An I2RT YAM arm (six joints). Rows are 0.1 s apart.
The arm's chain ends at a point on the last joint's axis. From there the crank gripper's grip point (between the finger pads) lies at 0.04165 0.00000 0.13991 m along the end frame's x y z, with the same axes.
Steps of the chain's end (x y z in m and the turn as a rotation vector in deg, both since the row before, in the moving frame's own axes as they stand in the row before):
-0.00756, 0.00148, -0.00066, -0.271, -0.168, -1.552
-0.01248, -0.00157, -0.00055, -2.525, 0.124, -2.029
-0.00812, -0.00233, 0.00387, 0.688, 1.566, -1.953
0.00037, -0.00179, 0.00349, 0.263, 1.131, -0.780
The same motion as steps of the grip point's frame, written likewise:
-0.00798, 0.00102, -0.00054, -0.271, -0.168, -1.552
-0.01209, 0.00311, -0.00074, -2.525, 0.124, -2.029
-0.00437, -0.00549, 0.00266, 0.688, 1.566, -1.953
0.00312, -0.00302, 0.00264, 0.263, 1.131, -0.780

